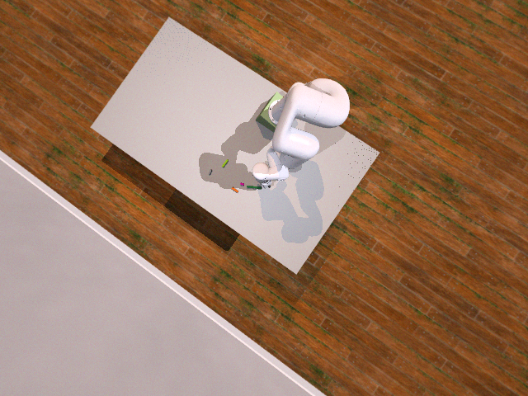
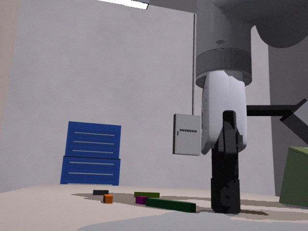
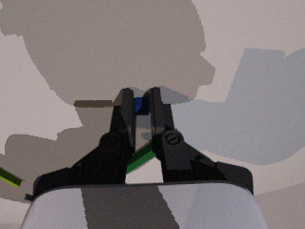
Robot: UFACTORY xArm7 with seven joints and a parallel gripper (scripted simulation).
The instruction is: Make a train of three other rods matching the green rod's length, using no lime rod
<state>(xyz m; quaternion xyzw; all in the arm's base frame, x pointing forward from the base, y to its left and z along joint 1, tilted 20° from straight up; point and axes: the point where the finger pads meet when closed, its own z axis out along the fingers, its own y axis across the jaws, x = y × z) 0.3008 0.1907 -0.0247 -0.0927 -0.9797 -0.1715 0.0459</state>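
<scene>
Now: hand 20 mm above the blue rod. The rest, counted from my hand: orange rod 150 mm ahead, 80 mm to the right, 20 mm below; then magenta rod 100 mm ahead, 80 mm to the right, 20 mm below; then green rod 70 mm ahead, 20 mm to the right, 20 mm below.
</scene>
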